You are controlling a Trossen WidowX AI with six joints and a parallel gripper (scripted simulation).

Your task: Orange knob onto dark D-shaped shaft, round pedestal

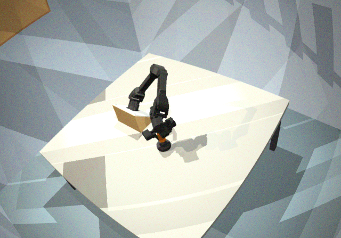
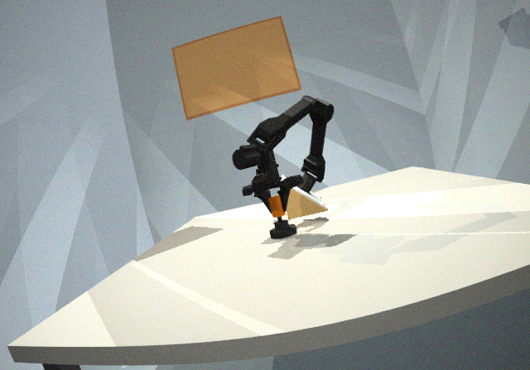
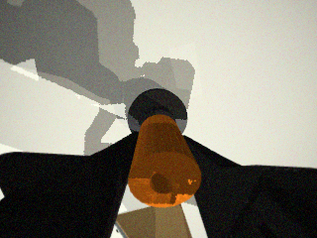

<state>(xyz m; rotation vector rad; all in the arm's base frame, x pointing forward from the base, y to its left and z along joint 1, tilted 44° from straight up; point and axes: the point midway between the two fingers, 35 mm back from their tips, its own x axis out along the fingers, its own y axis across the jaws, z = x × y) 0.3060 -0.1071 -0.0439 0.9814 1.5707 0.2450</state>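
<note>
The orange knob lies 20 mm above my gripper tip. Round my gripper tip: round dark pedestal 40 mm below.
</note>
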